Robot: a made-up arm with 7 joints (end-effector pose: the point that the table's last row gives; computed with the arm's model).
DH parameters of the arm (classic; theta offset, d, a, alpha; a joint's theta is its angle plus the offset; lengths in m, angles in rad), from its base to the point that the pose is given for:
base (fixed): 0 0.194 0 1.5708
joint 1: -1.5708 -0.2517 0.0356 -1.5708
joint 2: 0 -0.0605 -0.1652 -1.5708
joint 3: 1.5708 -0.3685 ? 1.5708
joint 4: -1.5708 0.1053 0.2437 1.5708
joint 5: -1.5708 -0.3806 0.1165 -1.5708
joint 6: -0.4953 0 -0.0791 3.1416
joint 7: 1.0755 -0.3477 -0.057 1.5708
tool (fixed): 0 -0.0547 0 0
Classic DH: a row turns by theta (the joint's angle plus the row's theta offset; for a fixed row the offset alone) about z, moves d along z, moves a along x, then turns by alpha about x.
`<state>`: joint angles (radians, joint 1 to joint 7).
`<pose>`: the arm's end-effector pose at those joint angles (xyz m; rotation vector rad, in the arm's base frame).
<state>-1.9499 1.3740 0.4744 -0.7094 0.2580 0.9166 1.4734</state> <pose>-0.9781 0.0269 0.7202 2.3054 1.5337 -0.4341</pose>
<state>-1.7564 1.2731 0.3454 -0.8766 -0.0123 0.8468 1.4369</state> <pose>-1.0395 -0.1151 0.3513 1.8494 1.4717 0.0900</pose>
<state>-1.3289 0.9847 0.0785 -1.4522 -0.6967 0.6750 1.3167</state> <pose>-0.5090 -0.4573 -0.2783 0.6037 0.7519 0.8410</pose>
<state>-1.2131 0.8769 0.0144 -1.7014 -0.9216 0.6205 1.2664</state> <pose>-0.2376 -0.5003 -0.3002 0.2578 0.3733 0.9542</pose>
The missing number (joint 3, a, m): 0.0484
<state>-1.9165 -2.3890 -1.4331 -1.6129 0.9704 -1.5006 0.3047</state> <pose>-0.0844 1.3488 -0.0812 1.5748 0.1986 -1.0029</pose>
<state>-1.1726 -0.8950 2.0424 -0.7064 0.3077 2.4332 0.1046</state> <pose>0.6183 -0.3340 0.6817 -0.6748 0.6985 -0.1748</pose>
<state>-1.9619 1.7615 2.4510 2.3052 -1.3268 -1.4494 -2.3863</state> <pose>0.0808 0.2853 0.1002 0.7966 1.2699 2.4790</pose>
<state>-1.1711 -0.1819 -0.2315 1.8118 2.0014 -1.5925 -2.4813</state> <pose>-0.3452 0.2974 0.1132 0.0582 -1.7084 -1.5545</pose>
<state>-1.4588 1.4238 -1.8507 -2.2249 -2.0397 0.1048 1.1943</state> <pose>-0.7405 -0.2264 0.4141 -2.0386 -0.2558 -0.7066</pose>
